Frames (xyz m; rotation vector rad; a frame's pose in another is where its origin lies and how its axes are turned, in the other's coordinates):
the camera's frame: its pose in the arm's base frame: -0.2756 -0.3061 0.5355 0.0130 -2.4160 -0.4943
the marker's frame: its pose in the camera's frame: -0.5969 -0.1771 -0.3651 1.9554 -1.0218 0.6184
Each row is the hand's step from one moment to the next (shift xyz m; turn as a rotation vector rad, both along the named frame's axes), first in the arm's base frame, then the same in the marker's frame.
Working: the arm's base frame: its pose in the marker's frame: 0.3658 0.1891 -0.6225 -0.1244 -1.8602 2.0169

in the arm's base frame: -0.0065 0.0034 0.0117 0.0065 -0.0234 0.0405
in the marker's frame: 0.0014 -0.0133 -0.0033 -0.0139 -0.0349 0.0287
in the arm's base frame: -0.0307 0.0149 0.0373 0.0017 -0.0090 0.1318
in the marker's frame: 0.0128 -0.0461 -0.0163 -0.0423 -0.1228 0.0241
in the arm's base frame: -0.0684 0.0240 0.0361 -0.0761 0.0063 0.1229
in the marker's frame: 0.0458 -0.0582 -0.0327 0.0286 -0.1416 -0.0071
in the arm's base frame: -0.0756 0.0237 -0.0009 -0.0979 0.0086 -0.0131
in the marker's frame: 0.0645 -0.0259 -0.0380 0.0923 -0.0215 -0.0291
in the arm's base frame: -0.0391 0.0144 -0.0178 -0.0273 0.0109 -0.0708
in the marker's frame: 0.0385 0.0028 -0.0237 0.0456 0.0567 -0.0241
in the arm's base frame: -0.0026 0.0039 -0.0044 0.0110 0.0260 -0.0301
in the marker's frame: 0.0029 0.0031 -0.0048 -0.0062 0.0310 -0.0266
